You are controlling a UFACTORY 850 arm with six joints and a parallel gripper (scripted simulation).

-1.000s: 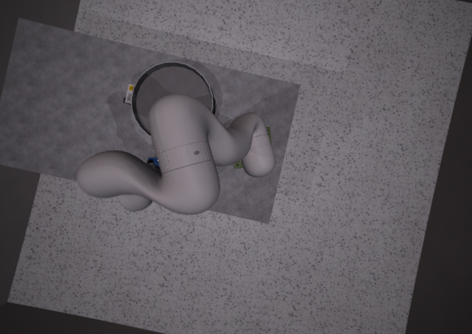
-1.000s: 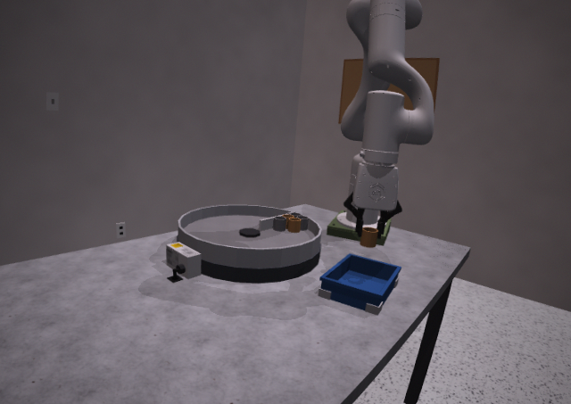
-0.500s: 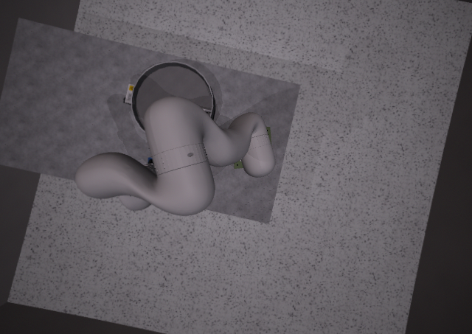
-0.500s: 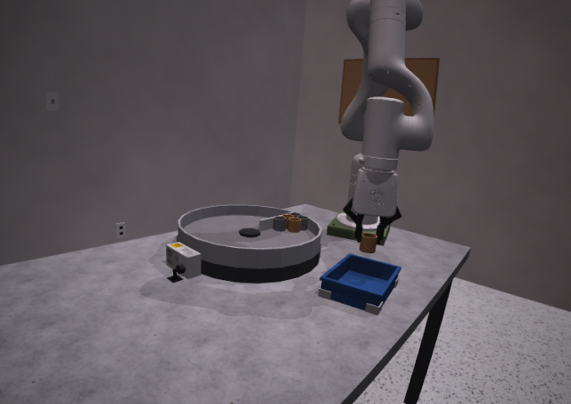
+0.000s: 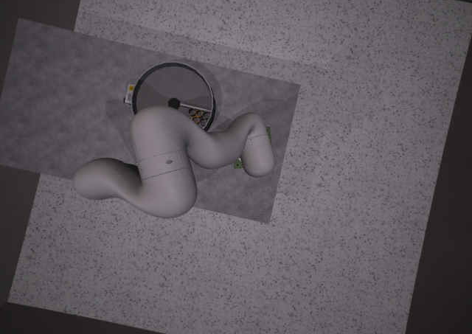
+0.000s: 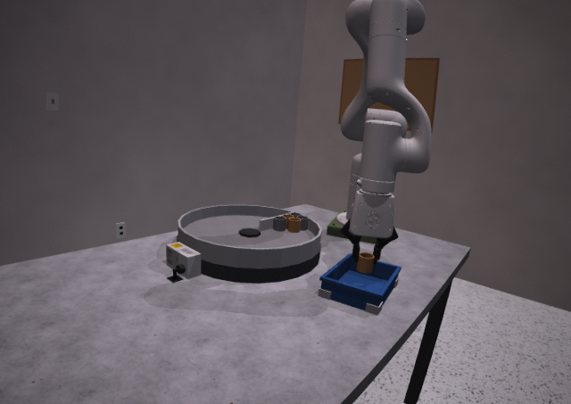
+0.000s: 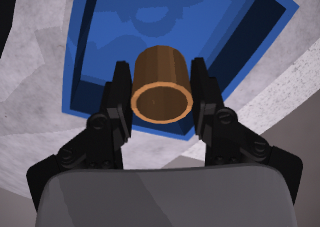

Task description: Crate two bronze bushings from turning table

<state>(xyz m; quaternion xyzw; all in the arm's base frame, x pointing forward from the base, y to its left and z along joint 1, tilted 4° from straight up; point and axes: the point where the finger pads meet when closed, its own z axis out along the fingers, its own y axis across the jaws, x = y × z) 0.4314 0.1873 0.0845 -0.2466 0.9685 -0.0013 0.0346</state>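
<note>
Right now the blue crate is 7 cm below my hand and 1 cm ahead of it. The rest, counted from my hand: turning table 36 cm to the right, 4 cm below, 1 cm ahead.
</note>
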